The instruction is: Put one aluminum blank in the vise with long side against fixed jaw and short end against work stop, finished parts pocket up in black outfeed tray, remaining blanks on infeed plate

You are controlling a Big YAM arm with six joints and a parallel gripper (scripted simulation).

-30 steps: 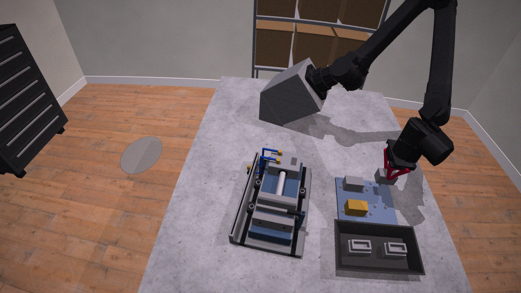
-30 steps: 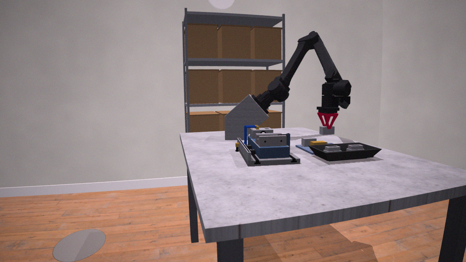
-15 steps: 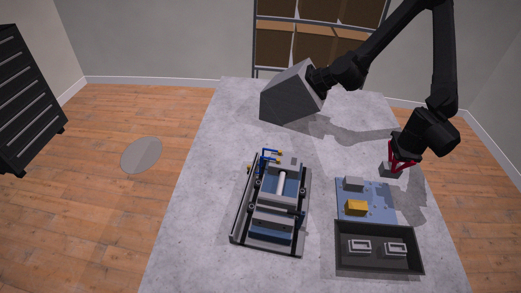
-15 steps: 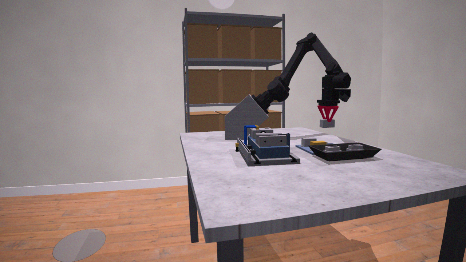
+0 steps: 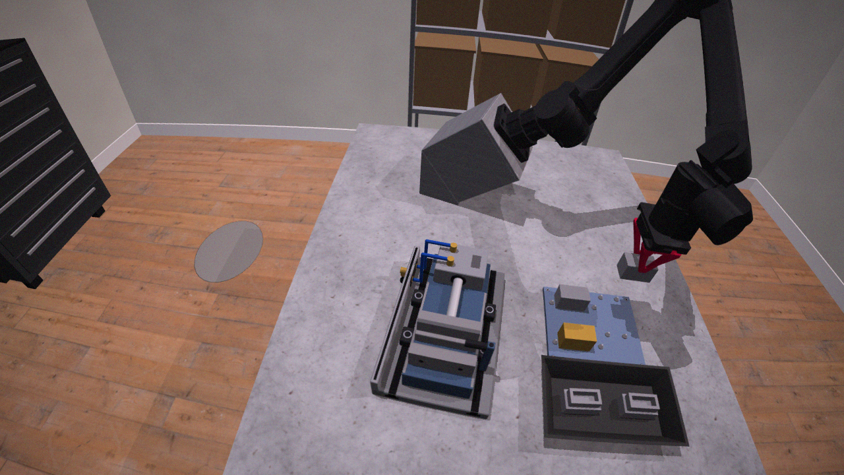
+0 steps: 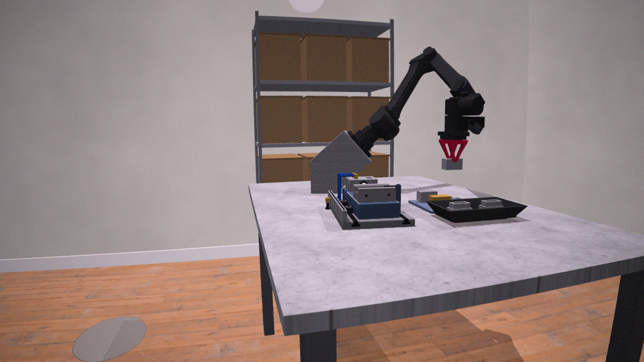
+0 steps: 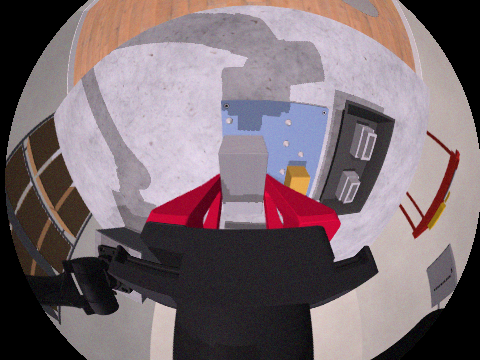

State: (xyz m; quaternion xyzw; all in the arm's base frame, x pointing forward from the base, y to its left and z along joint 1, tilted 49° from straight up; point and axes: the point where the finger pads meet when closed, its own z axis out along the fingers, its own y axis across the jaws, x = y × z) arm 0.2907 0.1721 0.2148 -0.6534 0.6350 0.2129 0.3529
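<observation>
Right now my hand is 260 mm to the left of the work stop rod, 200 mm short of it and 60 mm above it. The rest, counted from my hand: yellow brass blank 120 mm below, 100 mm ahead, 80 mm to the right; then blue infeed plate 140 mm below, 60 mm ahead, 40 mm to the right.
</observation>
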